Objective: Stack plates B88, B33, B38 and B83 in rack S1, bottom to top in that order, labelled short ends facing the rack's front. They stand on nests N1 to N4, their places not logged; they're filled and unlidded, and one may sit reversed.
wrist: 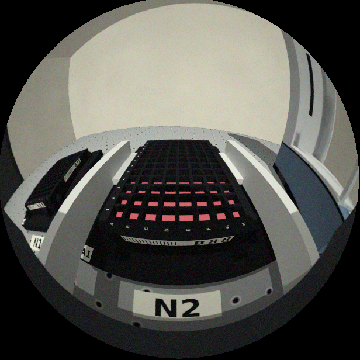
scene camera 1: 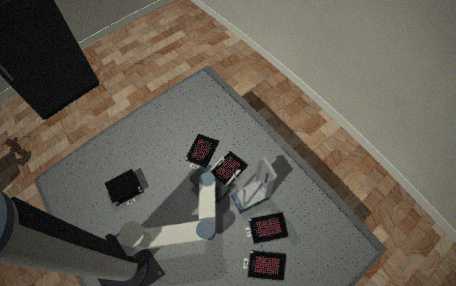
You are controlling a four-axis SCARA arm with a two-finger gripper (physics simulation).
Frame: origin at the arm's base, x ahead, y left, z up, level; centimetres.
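Seen in the pictures: gripper, fingertip midpoint: (scene camera 1: 231, 163).
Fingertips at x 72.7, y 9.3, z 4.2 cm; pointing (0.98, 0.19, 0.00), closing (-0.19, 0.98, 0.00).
Note:
Offsets run from my fingertips to a thing's top centre. "pt": to the spot under its first point. Level surfaces: height alone.
Plate B88 @(dz -0.4, dx -2.5, dy -0.5 cm) (scene camera 1: 231, 166) (wrist: 172, 242), black with red wells and no lid, is at nest N2 (wrist: 175, 267); its labelled short end faces the wrist camera, on the N2 tag's side. My gripper (scene camera 1: 228, 168) (wrist: 177, 146) is shut on it, one finger along each long side. Whether it is lifted cannot be told. Another filled plate @(dz -0.4, dx -6.6, dy +16.7 cm) (scene camera 1: 202, 149) (wrist: 59, 176) sits at N1, its label unreadable. Two more filled plates, one at N3 @(dz -0.4, dx -6.3, dy -36.0 cm) (scene camera 1: 268, 227) and one at N4 @(dz -0.4, dx -18.3, dy -49.3 cm) (scene camera 1: 267, 265), have no readable plate labels. Rack S1 @(dz +27.2, dx -3.1, dy -18.9 cm) (scene camera 1: 254, 205) (wrist: 310, 195) has a blue base and pale uprights and holds no plate.
The rack's tall upright panel @(pt dz +17.2, dx +4.2, dy -19.6 cm) (scene camera 1: 266, 174) (wrist: 320, 95) stands close to the right of N2. A flat black block @(dz +4.0, dx -51.2, dy +23.4 cm) (scene camera 1: 124, 187) with a small tag lies on the left of the grey table @(dz -2.9 cm) (scene camera 1: 165, 125). The arm's upper link (scene camera 1: 172, 235) reaches across the table's middle.

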